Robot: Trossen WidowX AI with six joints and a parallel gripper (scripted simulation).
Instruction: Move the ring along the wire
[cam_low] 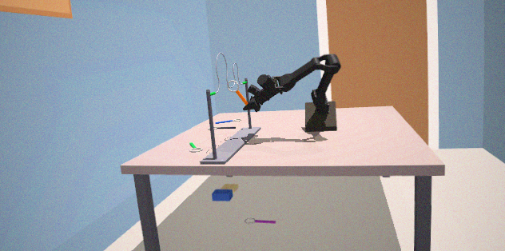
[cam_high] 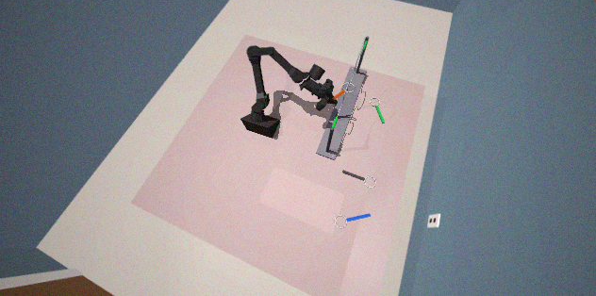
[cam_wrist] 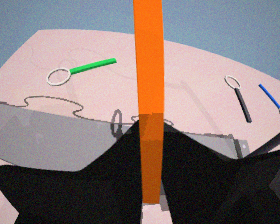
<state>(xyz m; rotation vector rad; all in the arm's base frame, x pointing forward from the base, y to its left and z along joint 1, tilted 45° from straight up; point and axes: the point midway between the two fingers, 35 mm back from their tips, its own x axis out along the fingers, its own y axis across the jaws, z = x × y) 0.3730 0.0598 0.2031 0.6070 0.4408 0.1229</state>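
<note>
Now: the orange-handled ring 90 mm above my gripper tip, 20 mm to the left of it and 10 mm ahead of it. Round my gripper tip: green-handled ring: 240 mm ahead, 160 mm below, 120 mm to the left; then dark-handled ring: 320 mm to the right, 220 mm ahead, 160 mm below; then blue-handled ring: 540 mm to the right, 190 mm ahead, 160 mm below.
</note>
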